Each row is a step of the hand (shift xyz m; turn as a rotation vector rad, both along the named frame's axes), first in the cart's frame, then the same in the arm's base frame.
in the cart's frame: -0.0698 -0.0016 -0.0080 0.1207 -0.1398 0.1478
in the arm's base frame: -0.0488 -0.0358 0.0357 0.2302 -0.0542 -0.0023
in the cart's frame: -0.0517 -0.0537 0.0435 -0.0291 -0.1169 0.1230
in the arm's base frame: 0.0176 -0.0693 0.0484 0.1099 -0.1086 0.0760
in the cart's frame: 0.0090 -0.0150 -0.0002 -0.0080 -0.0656 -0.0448
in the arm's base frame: 0.0115 -0.0087 -0.0098 -0.0086 -0.0638 -0.0472
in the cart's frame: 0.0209 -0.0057 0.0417 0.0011 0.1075 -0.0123
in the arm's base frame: 0.0432 0.0077 0.0169 -0.0504 0.0935 0.0207
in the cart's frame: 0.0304 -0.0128 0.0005 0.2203 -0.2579 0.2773
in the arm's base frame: 0.0247 0.0036 -0.0216 0.4263 -0.1009 0.0006
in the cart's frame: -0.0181 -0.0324 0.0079 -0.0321 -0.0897 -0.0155
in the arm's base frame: 0.0067 -0.0366 0.0076 0.0052 -0.0947 -0.0177
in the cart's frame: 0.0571 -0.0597 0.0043 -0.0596 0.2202 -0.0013
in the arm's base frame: 0.0628 -0.0240 -0.0482 -0.1264 0.1629 0.0975
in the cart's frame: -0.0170 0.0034 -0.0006 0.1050 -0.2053 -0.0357
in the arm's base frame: -0.0125 -0.0053 0.0108 0.1246 -0.1301 -0.1482
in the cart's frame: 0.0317 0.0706 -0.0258 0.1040 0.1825 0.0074
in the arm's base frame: -0.0252 0.0754 -0.0183 -0.0021 0.2101 -0.0054
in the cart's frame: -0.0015 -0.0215 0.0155 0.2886 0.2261 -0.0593
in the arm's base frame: 0.0179 -0.0185 0.0064 0.0530 0.3338 -0.1540
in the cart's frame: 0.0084 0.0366 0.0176 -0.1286 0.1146 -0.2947
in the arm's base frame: 0.0024 0.0371 0.0184 -0.3227 0.0195 -0.1096
